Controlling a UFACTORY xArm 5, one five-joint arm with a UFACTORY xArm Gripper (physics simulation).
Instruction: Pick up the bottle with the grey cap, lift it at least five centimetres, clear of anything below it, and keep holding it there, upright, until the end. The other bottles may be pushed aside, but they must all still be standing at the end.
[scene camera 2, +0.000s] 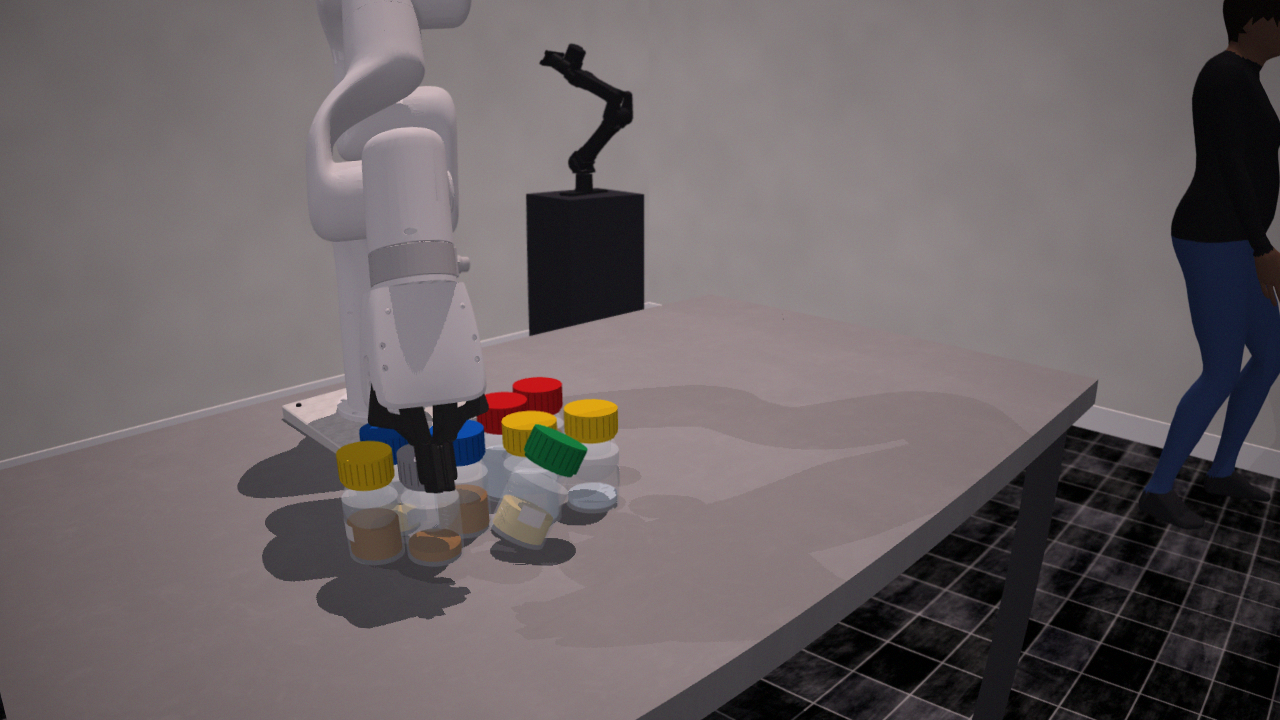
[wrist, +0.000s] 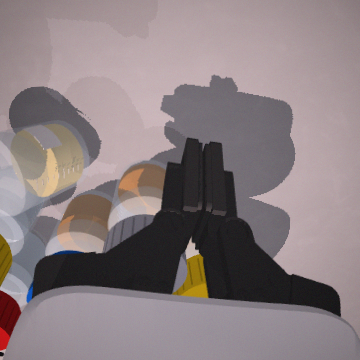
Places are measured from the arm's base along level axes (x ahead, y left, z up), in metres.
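Pixels of known places: gripper, fingertip midpoint: (scene camera 2: 440, 491) (wrist: 197, 160).
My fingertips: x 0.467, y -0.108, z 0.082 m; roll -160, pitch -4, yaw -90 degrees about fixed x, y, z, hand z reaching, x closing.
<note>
For each thing: its top centre in the pictures, then the offset to it from my fingertips. Level surfaces: height alone.
- grey-capped bottle, top centre: (wrist: 143, 273) (scene camera 2: 424, 451) dx -0.077, dy +0.019, dz +0.006 m
- yellow-capped bottle, top centre: (wrist: 211, 305) (scene camera 2: 363, 451) dx -0.108, dy -0.032, dz +0.006 m
- green-capped bottle, top centre: (scene camera 2: 535, 428) dx -0.043, dy +0.116, dz +0.019 m
- table, surface height: dz -0.099 m
The grey-capped bottle (scene camera 2: 434, 514) (wrist: 131, 232) stands on the table, its cap largely hidden behind the fingers in the scene view. My gripper (scene camera 2: 436, 479) (wrist: 197, 160) is shut and empty, with its fingers together in front of the grey cap in the scene view. A yellow-capped bottle (scene camera 2: 365, 465) (wrist: 192, 284) stands close on the left of the grey-capped one in the scene view. A green-capped bottle (scene camera 2: 553, 452) (wrist: 52, 157) is tilted steeply, with its cap towards the right in the scene view; its cap does not show in the wrist view.
Two blue-capped bottles (scene camera 2: 467, 442) (scene camera 2: 380, 438) stand behind the grey-capped one. Two red-capped bottles (scene camera 2: 537, 395) (scene camera 2: 503, 409) and two more yellow-capped bottles (scene camera 2: 529, 431) (scene camera 2: 590, 420) are grouped behind the tilted bottle. The table (scene camera 2: 760, 483) extends to the right.
</note>
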